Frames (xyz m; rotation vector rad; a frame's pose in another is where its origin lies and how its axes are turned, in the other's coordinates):
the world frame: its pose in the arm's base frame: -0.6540 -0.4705 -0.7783 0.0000 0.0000 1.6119
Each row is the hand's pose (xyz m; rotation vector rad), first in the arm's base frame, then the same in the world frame.
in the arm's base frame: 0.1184 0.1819 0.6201 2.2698 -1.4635 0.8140
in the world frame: 0.6201 -0.7986 1.3984 0.4753 -2.4431 0.2159
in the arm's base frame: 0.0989 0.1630 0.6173 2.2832 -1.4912 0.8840
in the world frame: 0.6020 -0.7783 1.3956 0.4598 -2.4395 0.2968
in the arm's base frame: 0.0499 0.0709 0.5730 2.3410 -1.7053 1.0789
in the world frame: 0.5120 -0.7256 1.3513 0.3406 -2.5022 0.6019
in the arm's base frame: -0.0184 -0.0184 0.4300 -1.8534 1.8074 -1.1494
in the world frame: 0.4256 -0.6536 1.2083 -0.0204 -2.5481 1.0968
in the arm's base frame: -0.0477 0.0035 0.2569 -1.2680 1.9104 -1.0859
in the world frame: 0.4487 -0.6253 1.0352 -0.5602 -2.5056 1.4811
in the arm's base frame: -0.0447 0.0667 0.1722 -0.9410 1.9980 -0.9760
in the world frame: 0.5117 -0.6309 0.9505 -0.9449 -2.4668 1.6010
